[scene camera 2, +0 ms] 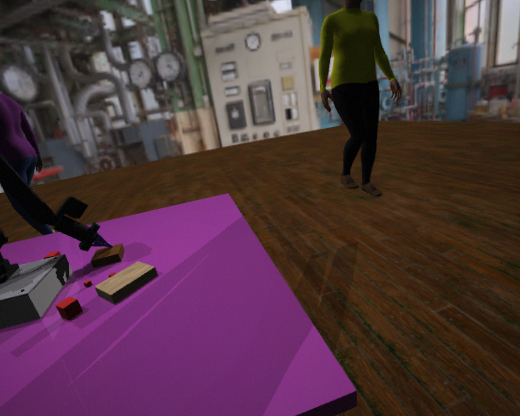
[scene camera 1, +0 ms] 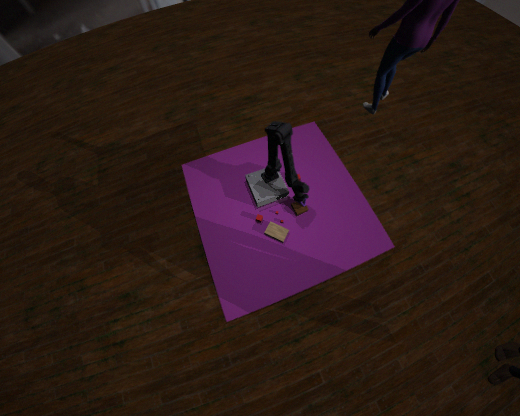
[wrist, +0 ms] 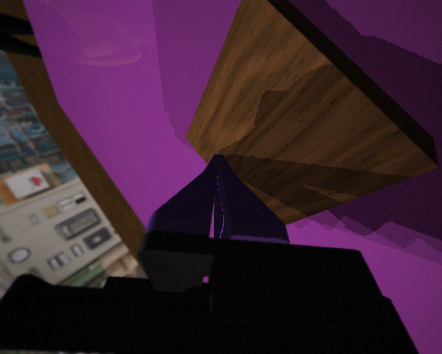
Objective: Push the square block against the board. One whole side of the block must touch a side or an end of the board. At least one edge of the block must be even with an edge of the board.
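Where they show: gripper, between the fingertips: (scene camera 2: 112,246) (scene camera 1: 304,206) (wrist: 217,161); arm's base, origin of its link: (scene camera 1: 269,176).
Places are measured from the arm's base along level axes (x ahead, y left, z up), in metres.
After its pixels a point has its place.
The square block (scene camera 1: 300,209) @[x 0.337, y 0.074, z -0.046 m] (scene camera 2: 107,256) @[x 0.321, y 0.036, z -0.047 m] (wrist: 300,115) @[x 0.308, y 0.055, z -0.046 m] is dark brown wood and lies flat on the purple mat. The board (scene camera 1: 276,232) @[x 0.403, y -0.171, z -0.046 m] (scene camera 2: 126,281) @[x 0.401, y -0.198, z -0.046 m] is light wood, longer than wide, and lies flat; it does not show in the wrist view. A gap of mat separates block and board. My gripper (scene camera 1: 302,202) @[x 0.330, y 0.116, z -0.044 m] (scene camera 2: 110,246) @[x 0.330, y 0.116, z -0.044 m] (wrist: 217,161) @[x 0.330, y 0.116, z -0.044 m] is shut and empty, with dark purple fingers. In the wrist view its tips overlap the block's near edge; whether they touch it I cannot tell. In scene camera 1 the arm's end hides part of the block's far side.
A grey base box (scene camera 1: 261,196) @[x 0.124, y -0.141, z 0.005 m] (scene camera 2: 42,300) @[x 0.161, y -0.154, z -0.046 m] stands beside the block. A red cube (scene camera 1: 259,218) @[x 0.254, y -0.229, z -0.037 m] (scene camera 2: 69,308) @[x 0.255, y -0.245, z -0.048 m] sits near the board. Two tiny red cubes (scene camera 1: 277,213) @[x 0.276, y -0.088, z -0.064 m] (scene camera 2: 88,283) @[x 0.271, y -0.094, z -0.066 m] lie between base and board. Another red object (scene camera 1: 298,177) @[x 0.101, y 0.205, z -0.038 m] (scene camera 2: 52,255) @[x 0.099, y 0.184, z -0.037 m] is beside the arm.
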